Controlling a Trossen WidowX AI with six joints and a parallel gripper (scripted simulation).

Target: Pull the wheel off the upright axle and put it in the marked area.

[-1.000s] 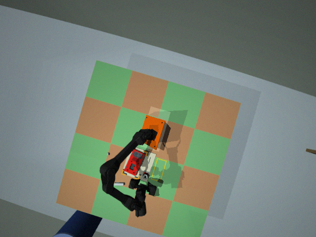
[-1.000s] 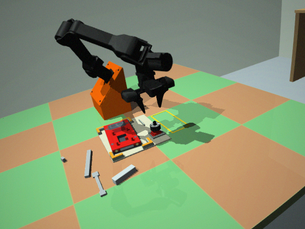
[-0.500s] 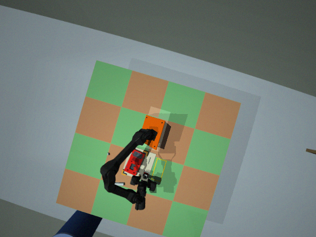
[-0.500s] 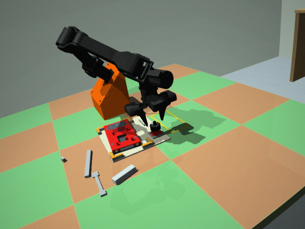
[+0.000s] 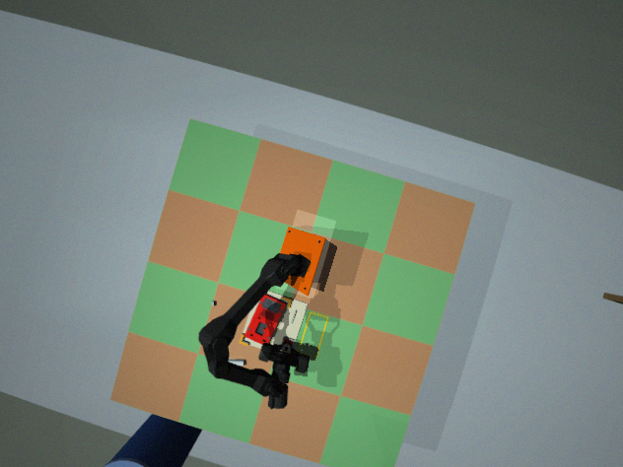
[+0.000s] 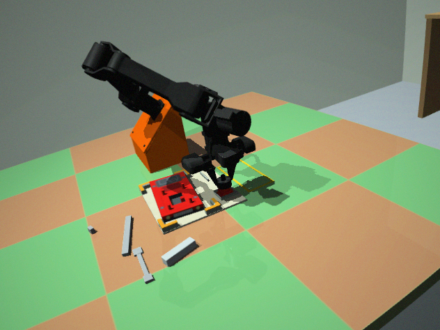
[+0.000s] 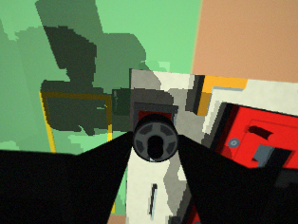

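Right now my gripper tip is right at the wheel. Also, from my gripper tip: black axle (right at my gripper tip); then tool (26 cm to the right, 15 cm ahead, 4 cm below).
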